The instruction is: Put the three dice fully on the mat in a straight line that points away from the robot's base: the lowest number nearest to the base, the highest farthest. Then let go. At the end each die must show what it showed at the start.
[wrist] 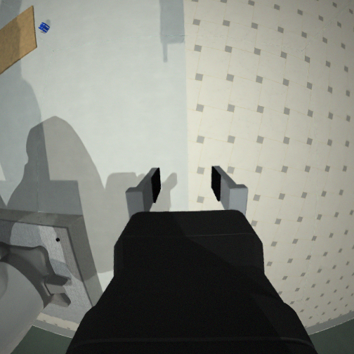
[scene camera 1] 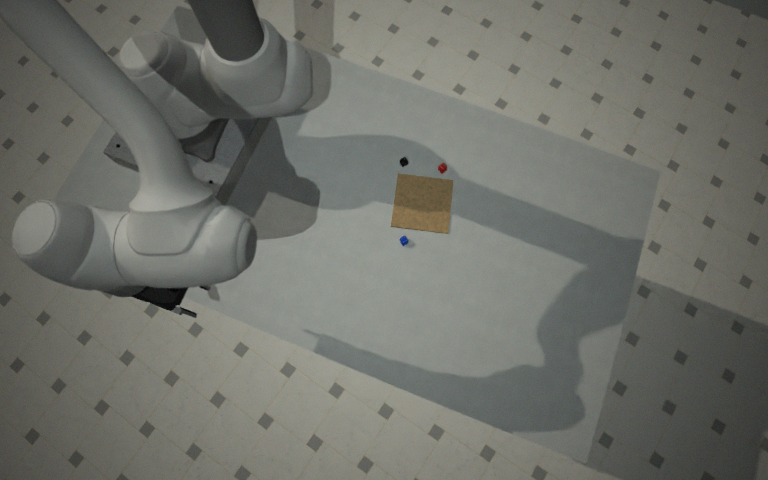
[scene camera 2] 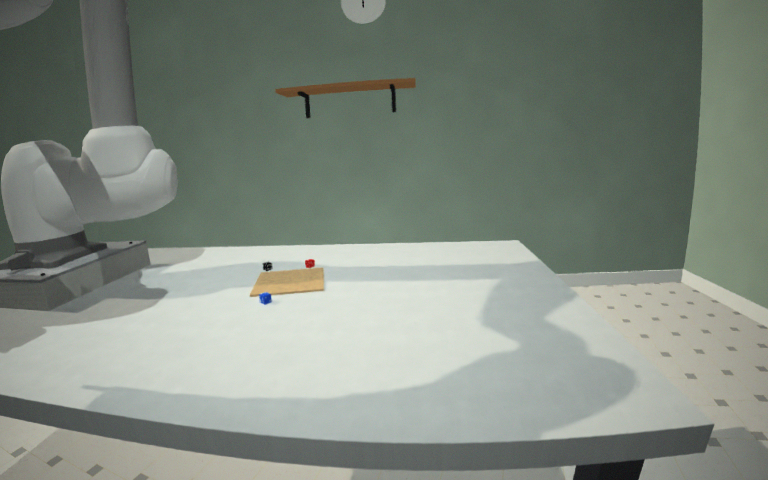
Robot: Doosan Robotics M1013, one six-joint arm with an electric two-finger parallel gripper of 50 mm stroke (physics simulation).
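Places are measured from the arm's base along level axes (x ahead, y left, z up), in millimetres.
Pixels of known places: gripper, fingertip midpoint: [scene camera 1: 198,300]; arm's base at its link origin: [scene camera 1: 192,121] [scene camera 2: 55,258].
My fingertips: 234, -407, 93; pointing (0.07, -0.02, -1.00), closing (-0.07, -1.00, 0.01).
Note:
For each thing: its top centre in the pictures, then the offset to it from my fingertips, as dx, dy, dz. Level surfaces: height alone.
- tan square mat at its top centre: [scene camera 2: 289,280] [scene camera 1: 422,202] +366, +393, -154
- black die at its top centre: [scene camera 2: 267,262] [scene camera 1: 403,160] +291, +482, -142
- red die at its top centre: [scene camera 2: 309,259] [scene camera 1: 442,166] +388, +496, -142
- blue die at its top centre: [scene camera 2: 264,293] [scene camera 1: 404,239] +350, +285, -142
- table at its surface level: dz -158
A tan square mat [scene camera 1: 422,203] [scene camera 2: 289,281] [wrist: 19,37] lies on the table. A black die [scene camera 1: 403,161] [scene camera 2: 267,266] and a red die [scene camera 1: 442,168] [scene camera 2: 309,263] lie off the mat, beside its back edge in the second scene view. A blue die [scene camera 1: 403,241] [scene camera 2: 265,298] [wrist: 44,27] lies off the mat on its opposite side. The numbers on the dice are too small to read. My gripper [scene camera 1: 201,301] [wrist: 185,177] is open and empty, high above the table's edge near the base, far from the dice. The gripper does not show in the second scene view.
The robot's base plate [scene camera 2: 96,277] [wrist: 75,250] stands on the table [scene camera 1: 317,283] [scene camera 2: 368,339]. The white arm [scene camera 1: 181,243] [scene camera 2: 118,169] rises over the base end. The table's long edge runs below the gripper, with tiled floor [wrist: 280,120] beyond it. A wall shelf [scene camera 2: 351,87] hangs behind.

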